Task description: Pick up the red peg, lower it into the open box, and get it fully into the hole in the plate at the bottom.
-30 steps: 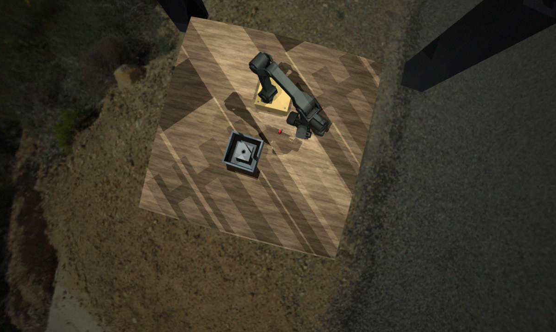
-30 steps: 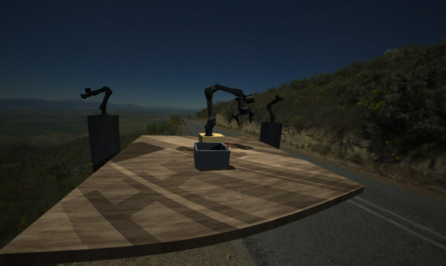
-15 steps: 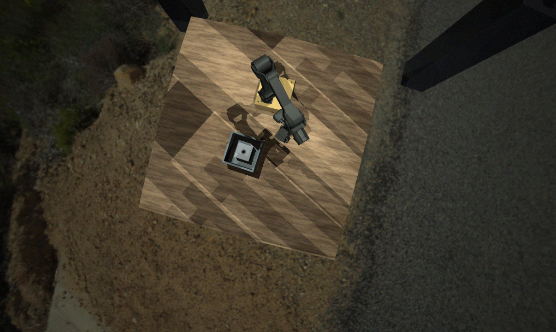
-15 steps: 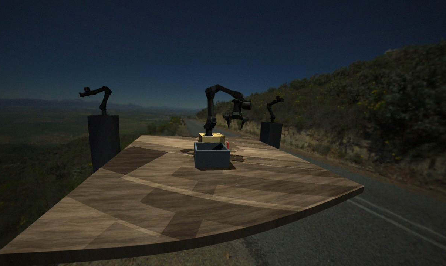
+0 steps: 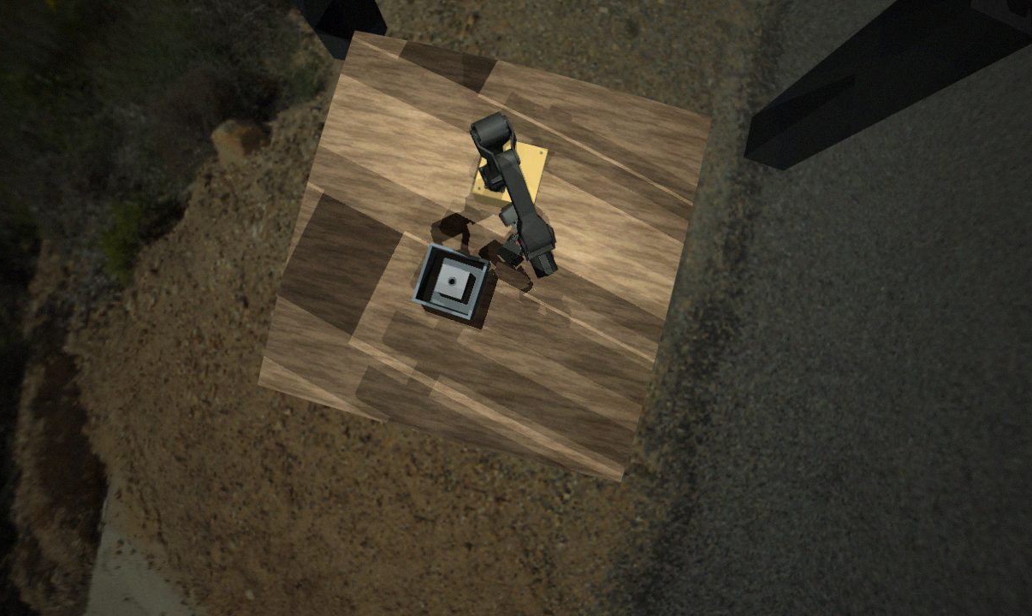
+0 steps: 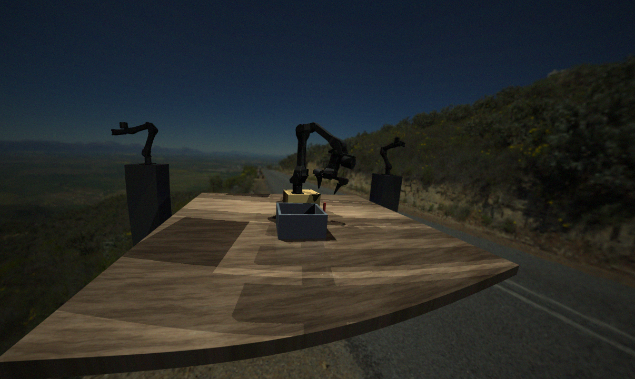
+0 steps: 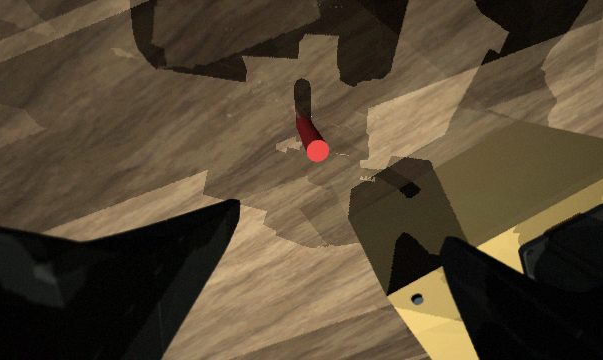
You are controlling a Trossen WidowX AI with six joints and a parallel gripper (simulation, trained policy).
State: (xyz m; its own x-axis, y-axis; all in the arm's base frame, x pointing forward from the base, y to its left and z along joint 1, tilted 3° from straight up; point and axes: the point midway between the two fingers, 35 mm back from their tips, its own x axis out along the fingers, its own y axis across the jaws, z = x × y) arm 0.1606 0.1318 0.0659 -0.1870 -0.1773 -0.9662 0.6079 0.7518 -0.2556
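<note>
Now: gripper tip 1 cm short of the red peg, 1 cm to the left of it and 10 cm above it. Also, from my gripper tip: plate: 18 cm ahead, 18 cm to the right, 9 cm below; then grey-blue box: 18 cm ahead, 18 cm to the right, 11 cm below.
</note>
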